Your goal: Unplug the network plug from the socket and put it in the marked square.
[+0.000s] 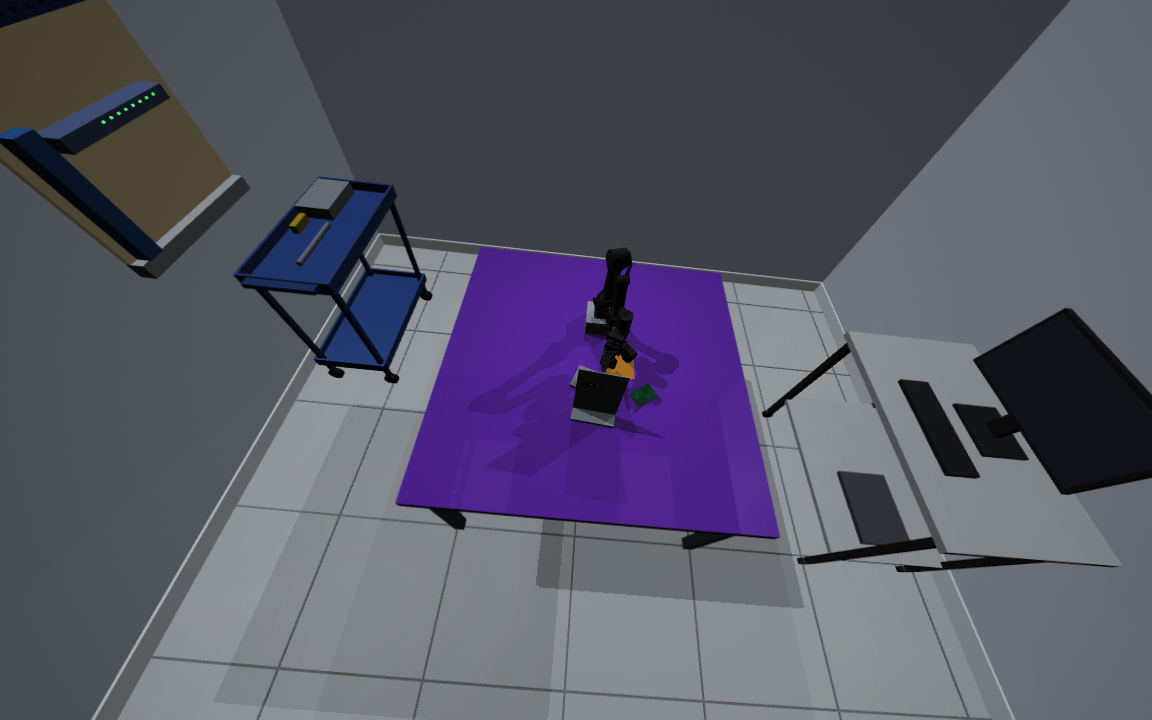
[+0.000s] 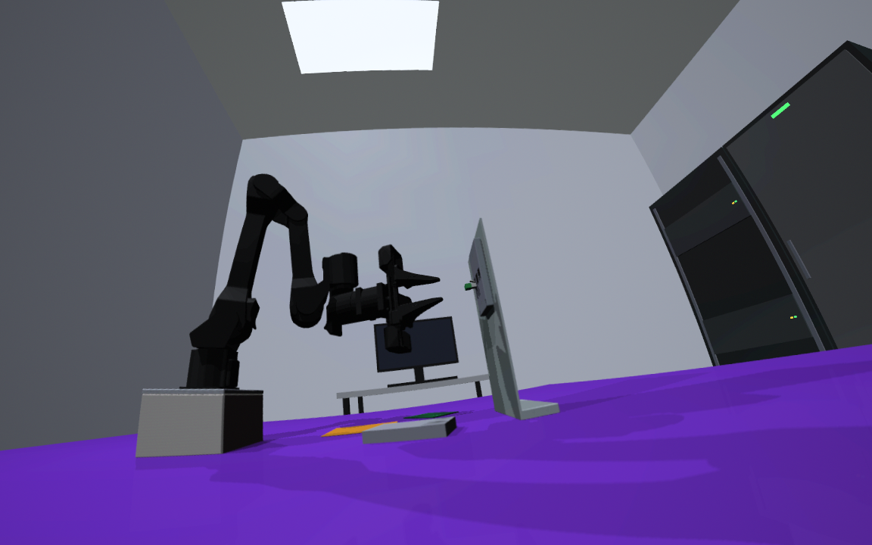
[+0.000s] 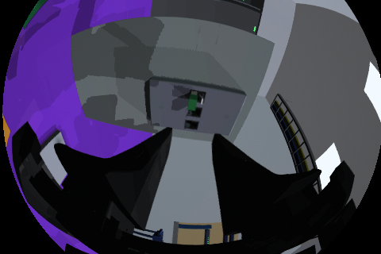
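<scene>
Right now my gripper tip is 60 mm short of the network plug and 10 mm to the left of it. Also, from my gripper tip: flat grey block 80 mm behind, 60 mm to the right, 210 mm below; then grey panel 80 mm ahead, 20 mm to the right, 80 mm below; then orange square 160 mm behind, 110 mm to the left, 210 mm below.
</scene>
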